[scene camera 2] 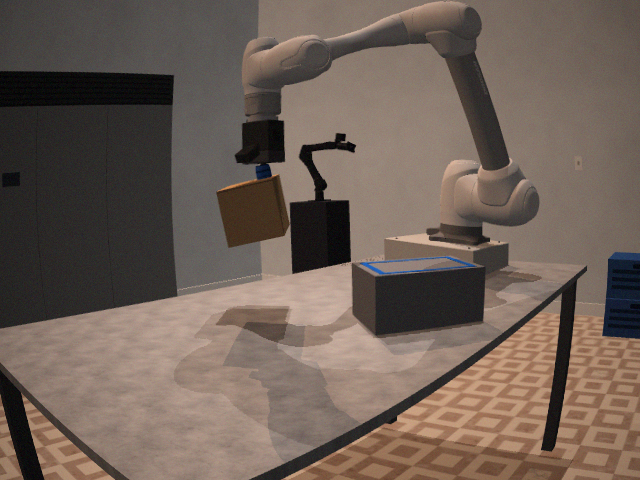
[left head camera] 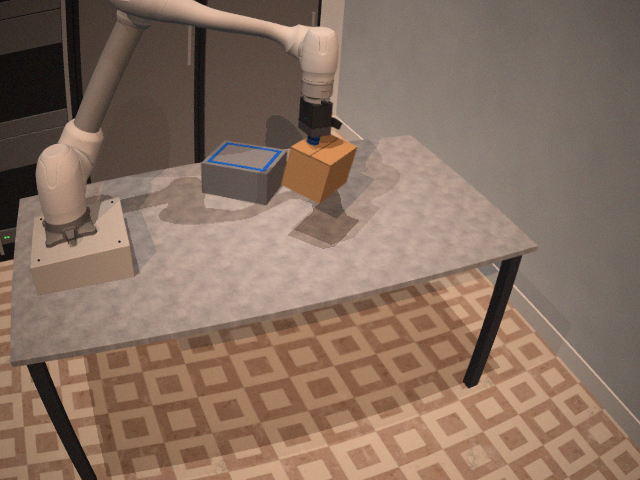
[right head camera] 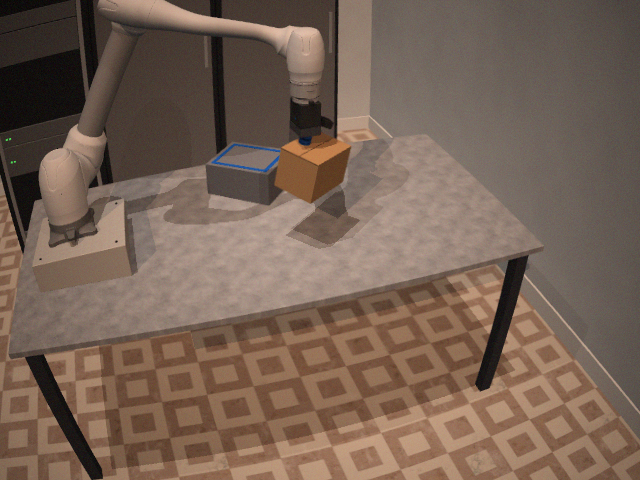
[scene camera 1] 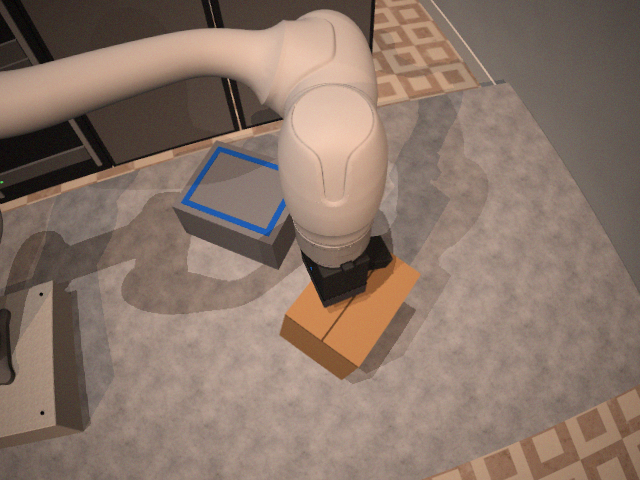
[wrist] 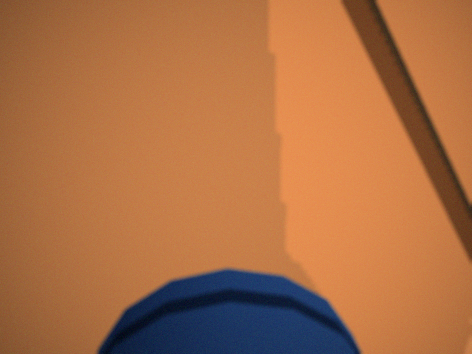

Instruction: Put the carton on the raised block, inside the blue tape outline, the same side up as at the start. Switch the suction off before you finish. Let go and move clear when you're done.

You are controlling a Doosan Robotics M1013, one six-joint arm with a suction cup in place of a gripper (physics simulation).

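Frame: origin at the arm's base, x left, y back, z up, level; millimetres.
Seen in the pictures: hand, its tool point: (left head camera: 313,145) (right head camera: 305,146) (wrist: 242,313); arm's base, origin of its link: (scene camera 2: 460,240) (left head camera: 68,228) (right head camera: 72,228).
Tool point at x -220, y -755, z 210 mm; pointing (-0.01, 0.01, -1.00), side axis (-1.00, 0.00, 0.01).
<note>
Offsets run from my tool point to a thing's top centre. Level surfaces: height alone.
The orange-brown carton @[dx -16, dy -18, dz +20 mm] (left head camera: 321,167) (right head camera: 314,167) (scene camera 1: 356,315) (scene camera 2: 253,210) (wrist: 150,150) hangs in the air above the table, tilted, with its seamed face up. My suction cup (left head camera: 313,140) (right head camera: 305,140) (scene camera 2: 263,172) (wrist: 230,320) is blue and is stuck to that top face, off its middle, near one edge; the black tool body hides it in scene camera 1. The grey raised block @[dx +364, dy +62, dz -184 mm] (left head camera: 235,183) (right head camera: 240,184) (scene camera 1: 227,238) (scene camera 2: 429,302) stands on the table, apart from the carton. The blue tape outline (left head camera: 237,166) (right head camera: 242,167) (scene camera 1: 224,218) (scene camera 2: 374,270) is on its top.
The arm's beige base box (left head camera: 85,273) (right head camera: 85,271) (scene camera 1: 31,434) (scene camera 2: 439,250) stands at one end of the table @[dz -305 mm] (left head camera: 232,289) (scene camera 2: 129,387). Dark cabinets stand behind the table. A small black arm (scene camera 2: 312,165) stands on a dark pedestal (scene camera 2: 320,232) beyond it.
</note>
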